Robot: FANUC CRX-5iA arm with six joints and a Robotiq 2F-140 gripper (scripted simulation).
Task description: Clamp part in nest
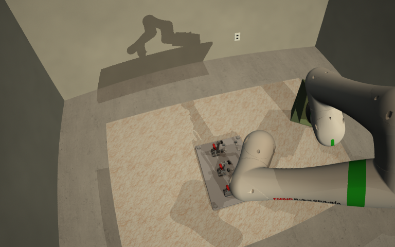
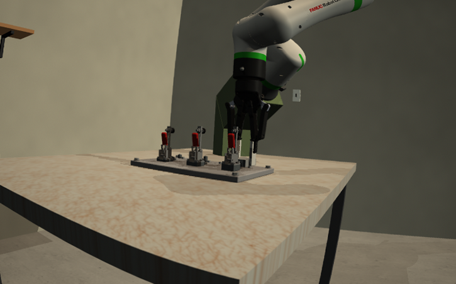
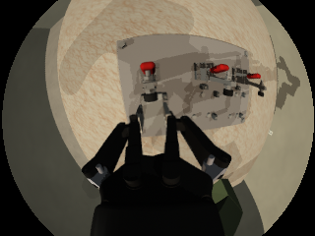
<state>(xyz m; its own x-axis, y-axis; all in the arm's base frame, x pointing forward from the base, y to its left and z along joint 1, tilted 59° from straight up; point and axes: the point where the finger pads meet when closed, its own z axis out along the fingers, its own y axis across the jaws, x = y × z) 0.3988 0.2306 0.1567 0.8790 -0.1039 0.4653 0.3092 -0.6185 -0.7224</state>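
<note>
Now: hand 3 cm above the grey part. From my hand the other things lie so: grey fixture plate 8 cm ahead, 9 cm to the right, 5 cm below.
</note>
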